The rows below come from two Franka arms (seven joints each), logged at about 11 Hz.
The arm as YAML. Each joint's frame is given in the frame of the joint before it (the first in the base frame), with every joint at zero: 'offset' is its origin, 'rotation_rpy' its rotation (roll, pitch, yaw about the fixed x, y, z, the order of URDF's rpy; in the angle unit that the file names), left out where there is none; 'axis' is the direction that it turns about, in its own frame. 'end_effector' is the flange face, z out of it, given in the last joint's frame.
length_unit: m
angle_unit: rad
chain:
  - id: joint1
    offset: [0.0, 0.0, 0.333]
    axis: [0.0, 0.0, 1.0]
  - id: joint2
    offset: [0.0, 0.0, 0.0]
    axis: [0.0, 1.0, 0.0]
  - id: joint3
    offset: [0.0, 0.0, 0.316]
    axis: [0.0, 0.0, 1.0]
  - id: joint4
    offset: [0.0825, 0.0, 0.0]
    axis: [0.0, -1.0, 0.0]
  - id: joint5
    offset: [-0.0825, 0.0, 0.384]
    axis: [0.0, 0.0, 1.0]
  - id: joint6
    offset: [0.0, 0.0, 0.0]
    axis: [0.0, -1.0, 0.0]
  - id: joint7
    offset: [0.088, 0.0, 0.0]
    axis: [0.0, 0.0, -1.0]
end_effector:
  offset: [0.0, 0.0, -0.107]
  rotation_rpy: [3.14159, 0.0, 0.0]
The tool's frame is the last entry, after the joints.
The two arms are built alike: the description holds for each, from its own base.
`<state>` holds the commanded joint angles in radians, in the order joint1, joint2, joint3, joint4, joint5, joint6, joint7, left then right.
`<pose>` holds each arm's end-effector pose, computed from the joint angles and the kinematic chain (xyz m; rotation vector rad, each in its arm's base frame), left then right.
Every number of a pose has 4 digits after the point. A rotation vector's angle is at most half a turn.
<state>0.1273 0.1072 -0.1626 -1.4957 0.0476 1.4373 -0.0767 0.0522 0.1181 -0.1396 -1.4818 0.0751 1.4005 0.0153</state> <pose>0.5711 -0.0096 0.5892 -3.0913 -0.0670 0.2514 0.5692 -0.0361 0.5869 -3.0576 0.1499 0.3010</pose>
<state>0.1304 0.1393 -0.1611 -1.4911 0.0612 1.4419 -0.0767 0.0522 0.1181 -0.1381 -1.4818 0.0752 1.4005 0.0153</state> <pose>0.5799 -0.0044 0.5734 -3.0788 -0.0733 0.2847 0.5692 -0.0353 0.5869 -3.0575 0.1476 0.3011</pose>
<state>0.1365 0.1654 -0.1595 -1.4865 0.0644 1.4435 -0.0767 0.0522 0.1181 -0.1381 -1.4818 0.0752 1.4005 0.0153</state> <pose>0.5865 0.0013 0.5605 -3.0760 -0.0841 0.3152 0.5692 -0.0353 0.5869 -3.0575 0.1476 0.3011</pose>
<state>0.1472 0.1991 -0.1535 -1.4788 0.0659 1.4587 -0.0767 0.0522 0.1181 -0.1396 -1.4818 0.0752 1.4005 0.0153</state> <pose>0.5962 0.0121 0.5451 -3.0773 -0.1083 0.3326 0.5692 -0.0361 0.5869 -3.0575 0.1499 0.3010</pose>
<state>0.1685 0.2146 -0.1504 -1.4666 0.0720 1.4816 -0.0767 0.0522 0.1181 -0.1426 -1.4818 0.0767 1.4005 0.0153</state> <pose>0.6028 0.0279 0.5429 -3.0777 -0.1453 0.3028 0.5691 -0.0375 0.5869 -3.0558 0.1543 0.3006</pose>
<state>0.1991 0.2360 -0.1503 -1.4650 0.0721 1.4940 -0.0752 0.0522 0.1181 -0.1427 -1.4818 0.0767 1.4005 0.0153</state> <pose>0.6076 0.0473 0.5315 -3.0802 -0.1892 0.3156 0.5691 -0.0375 0.5869 -3.0558 0.1545 0.3006</pose>
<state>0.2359 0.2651 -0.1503 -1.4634 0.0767 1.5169 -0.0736 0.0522 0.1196 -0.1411 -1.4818 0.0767 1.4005 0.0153</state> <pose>0.6137 0.0717 0.5160 -3.0795 -0.2413 0.3237 0.5695 -0.0367 0.5860 -3.0558 0.1521 0.3030</pose>
